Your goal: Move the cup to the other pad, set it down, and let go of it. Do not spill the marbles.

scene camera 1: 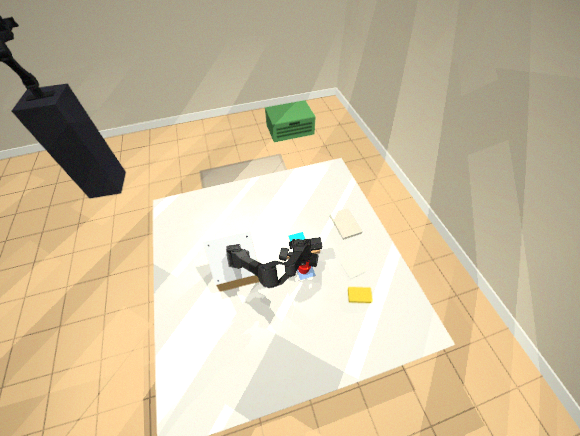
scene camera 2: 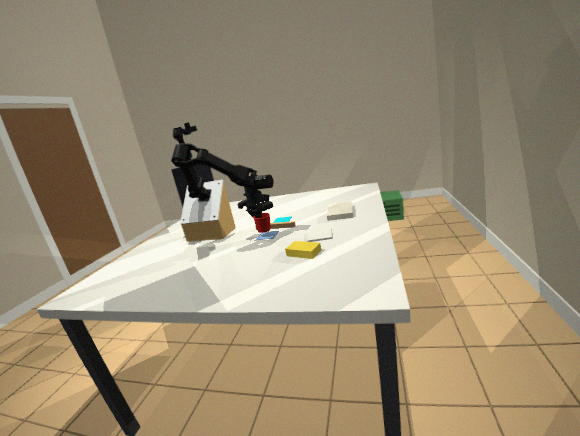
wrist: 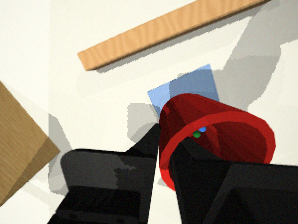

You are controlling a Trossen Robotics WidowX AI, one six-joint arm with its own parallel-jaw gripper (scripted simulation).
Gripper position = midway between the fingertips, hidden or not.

I see my gripper point(wrist: 162, 128), a red cup point(wrist: 232, 134) and a blue pad point(wrist: 201, 81).
